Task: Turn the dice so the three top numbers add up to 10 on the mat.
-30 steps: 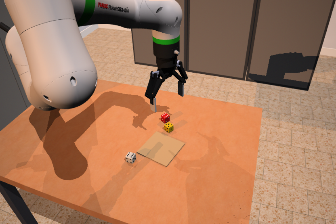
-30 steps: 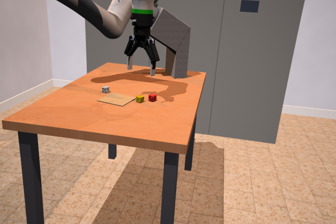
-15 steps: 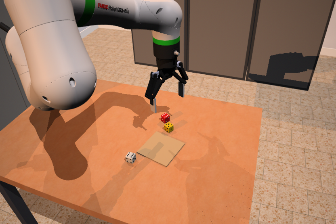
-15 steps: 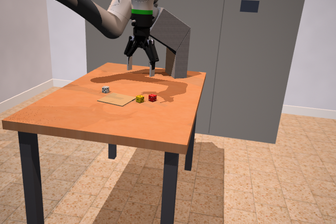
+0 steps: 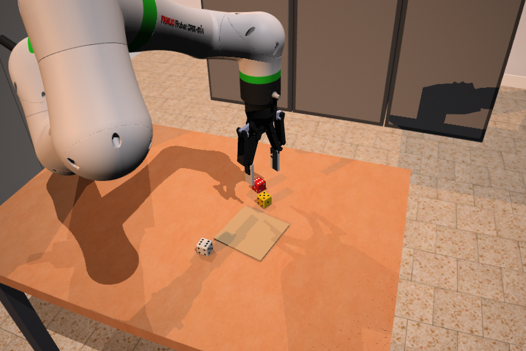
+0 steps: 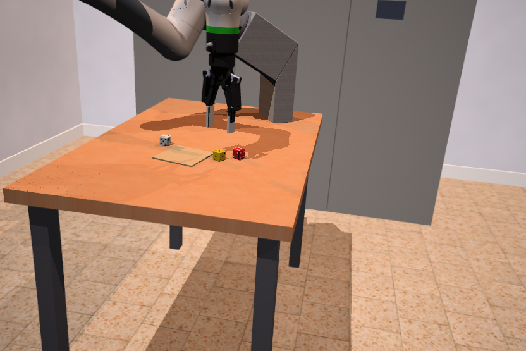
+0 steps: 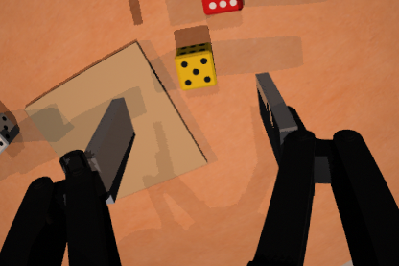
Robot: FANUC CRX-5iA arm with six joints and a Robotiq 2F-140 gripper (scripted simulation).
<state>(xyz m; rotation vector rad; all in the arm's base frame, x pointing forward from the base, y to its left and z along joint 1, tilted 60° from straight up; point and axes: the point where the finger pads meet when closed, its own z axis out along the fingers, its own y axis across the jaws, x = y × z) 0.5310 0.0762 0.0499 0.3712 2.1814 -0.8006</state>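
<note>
The yellow die lies 11 cm below my hand. From my hand the other things lie so: white die: 20 cm to the right, 11 cm below, 11 cm behind; then tan mat: 12 cm below, 11 cm to the right, 1 cm behind; then red die: 11 cm below, 6 cm to the left, 3 cm behind.
</note>
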